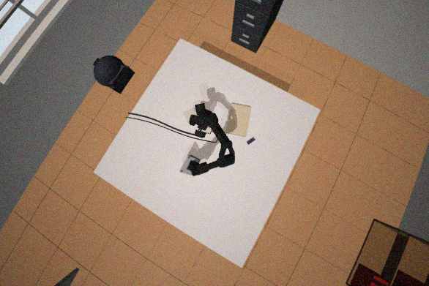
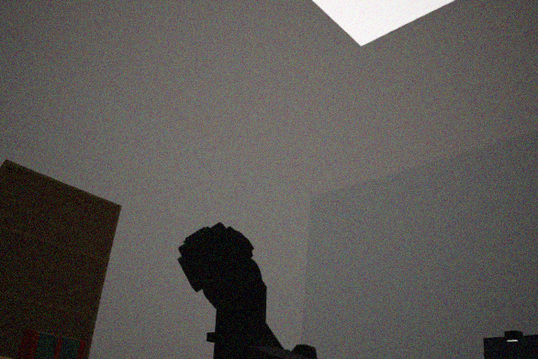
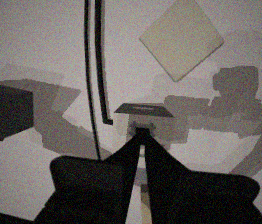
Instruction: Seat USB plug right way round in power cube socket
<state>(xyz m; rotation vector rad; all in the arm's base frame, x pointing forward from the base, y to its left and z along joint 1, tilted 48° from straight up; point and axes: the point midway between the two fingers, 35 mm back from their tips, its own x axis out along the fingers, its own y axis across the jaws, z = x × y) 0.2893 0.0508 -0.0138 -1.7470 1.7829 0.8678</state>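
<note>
Now: gripper tip 20 mm above the USB plug. Round my gripper tip: USB socket (30 mm below); pale square sheet (130 mm to the left, 100 mm below, 40 mm ahead); beige pad (220 mm to the right, 160 mm ahead, 90 mm below).
</note>
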